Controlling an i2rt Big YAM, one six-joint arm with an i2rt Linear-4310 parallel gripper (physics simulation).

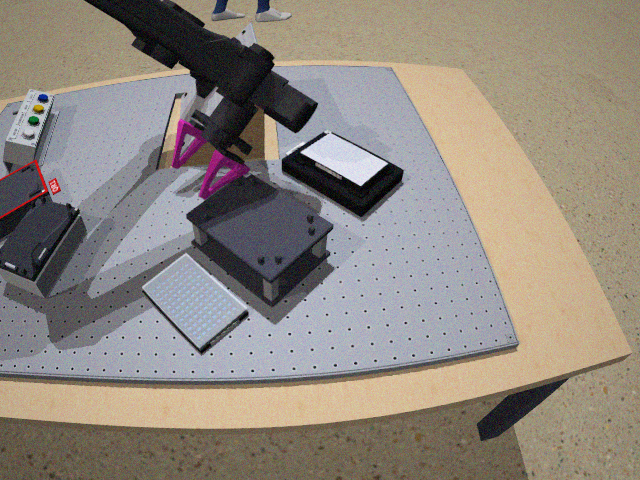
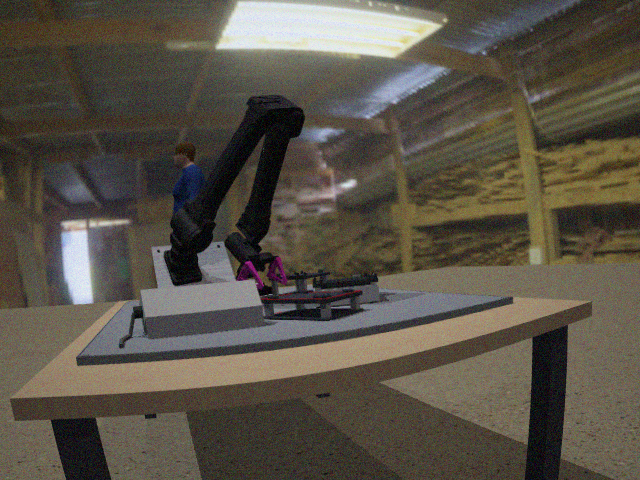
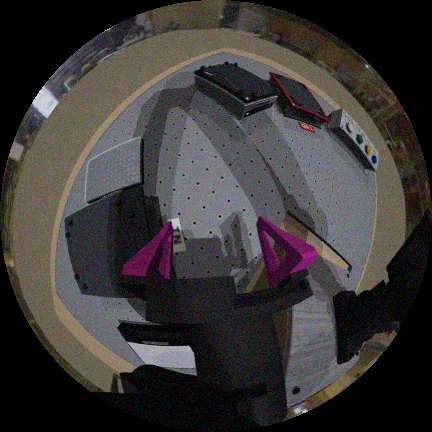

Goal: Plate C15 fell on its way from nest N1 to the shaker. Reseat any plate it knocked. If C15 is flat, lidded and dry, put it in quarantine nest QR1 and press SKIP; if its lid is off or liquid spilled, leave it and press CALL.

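Frame: origin at the arm's base, x back, y left, z down, level; centimetres.
Seen in the pictures: gripper, fingertip midpoint: (image 1: 187, 181) (image 2: 274, 285) (image 3: 215, 222); arm's base at its link origin: (image 2: 182, 267) (image 3: 346, 325).
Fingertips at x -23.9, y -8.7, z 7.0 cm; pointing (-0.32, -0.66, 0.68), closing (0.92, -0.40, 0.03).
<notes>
Offsets run from my fingertips to a thing's top centre. "spot": to the spot under its first point. Level surfaces: height alone.
A plate with wells showing through a clear top {spot: dx -20.5, dy -1.8, dz +2.5 cm} (image 1: 193, 302) (image 3: 115, 167) lies flat on the pegboard beside the dark two-level nest {dx -12.3, dy +8.7, dz -2.8 cm} (image 1: 263, 222) (image 3: 90, 245). Its identity and exact lid fit cannot be read; I see no obvious liquid around it. An N1 label {spot: dx -3.8, dy +3.5, dz +4.0 cm} (image 3: 178, 237) lies near that nest. The black-topped shaker {spot: dx -6.4, dy -25.7, dz -1.4 cm} (image 1: 38, 237) (image 3: 235, 82) and red-edged nest QR1 {dx +8.5, dy -36.4, dz -0.5 cm} (image 1: 20, 192) (image 3: 301, 96) show no plate on top. The button box {dx +31.5, dy -36.1, dz -4.2 cm} (image 1: 31, 121) (image 2: 201, 310) (image 3: 354, 139) has blue, yellow, green and white buttons. My gripper (image 1: 189, 180) (image 2: 271, 285) (image 3: 215, 222) is open and empty, above the board beside the dark nest.
A black block with a white top {dx -0.1, dy +25.4, dz +0.4 cm} (image 1: 343, 157) (image 3: 167, 355) stands behind the dark nest. A rectangular wood-lined opening (image 1: 271, 136) is cut in the pegboard {dz +4.1 cm} (image 1: 413, 289) near the arm base. The wooden table edge (image 1: 542, 310) surrounds the board. A person (image 2: 188, 180) stands behind the table.
</notes>
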